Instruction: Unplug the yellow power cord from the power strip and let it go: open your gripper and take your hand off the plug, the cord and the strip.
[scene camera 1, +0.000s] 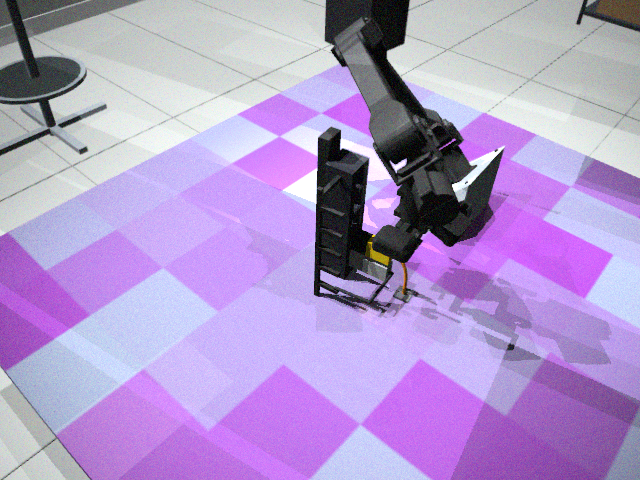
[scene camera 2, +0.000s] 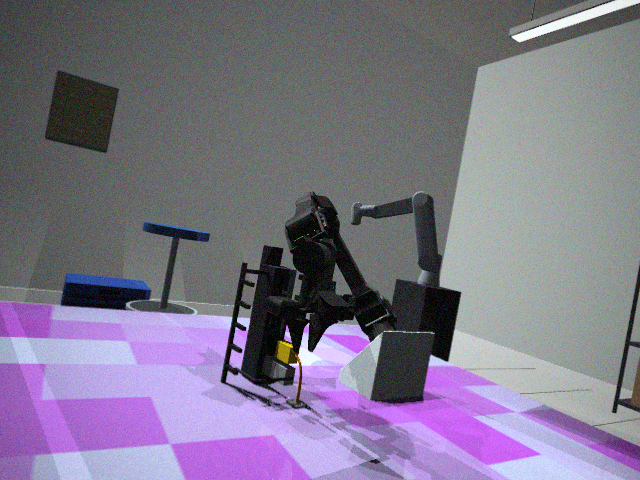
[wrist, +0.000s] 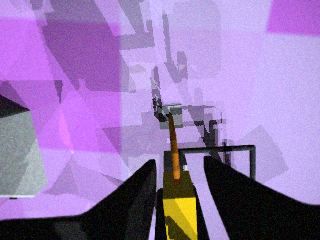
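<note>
What I see here is my own gripper (scene camera 2: 303, 352) (scene camera 1: 407, 255) (wrist: 179, 163). It shows in scene camera 2, and my gripper is also visible to me in scene camera 1 and in the wrist view.
</note>
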